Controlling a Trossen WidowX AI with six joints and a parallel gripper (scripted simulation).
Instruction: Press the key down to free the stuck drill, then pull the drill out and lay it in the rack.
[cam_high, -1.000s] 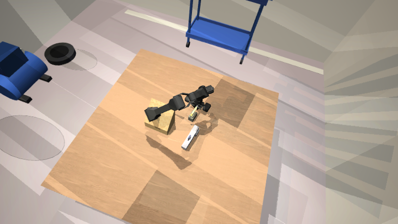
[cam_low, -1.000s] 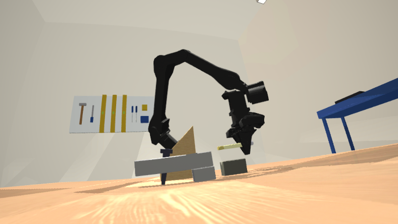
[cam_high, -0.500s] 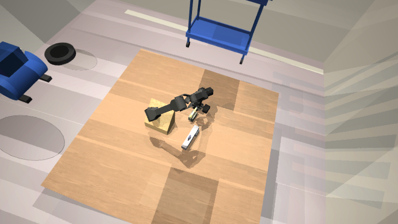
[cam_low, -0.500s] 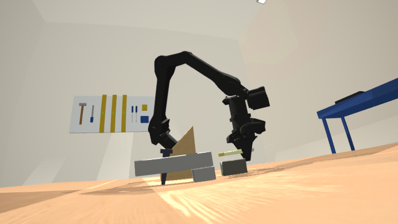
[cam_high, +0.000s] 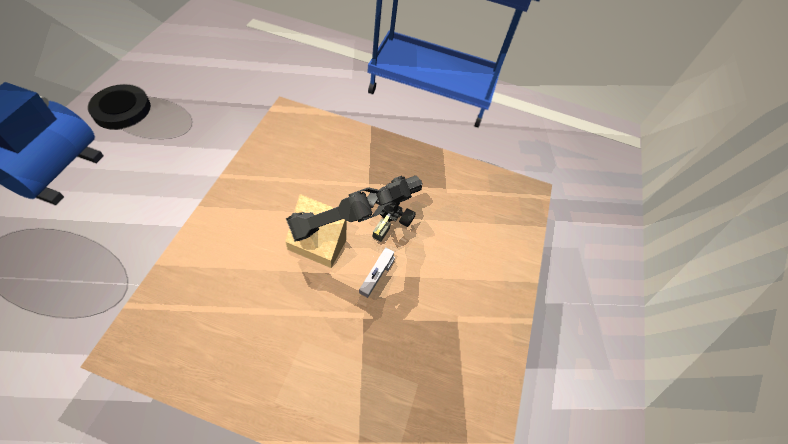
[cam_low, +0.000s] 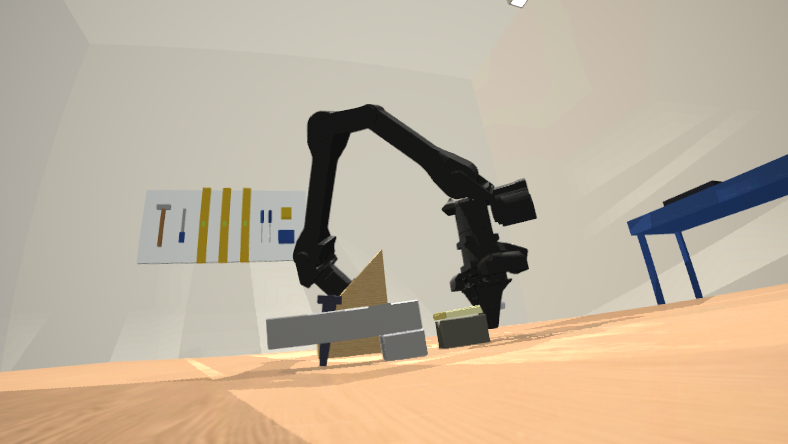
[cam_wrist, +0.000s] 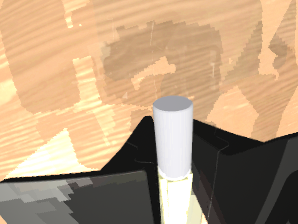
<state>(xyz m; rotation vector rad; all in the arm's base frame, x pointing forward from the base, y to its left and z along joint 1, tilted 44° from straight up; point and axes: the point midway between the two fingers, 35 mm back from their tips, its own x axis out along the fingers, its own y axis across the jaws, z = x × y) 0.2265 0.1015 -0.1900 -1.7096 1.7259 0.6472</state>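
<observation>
Right now the olive-green block is 50 mm to the right of my gripper tip. The rest, counted from my gripper tip: dark blue key 50 mm ahead, 250 mm to the right, 30 mm above.
</observation>
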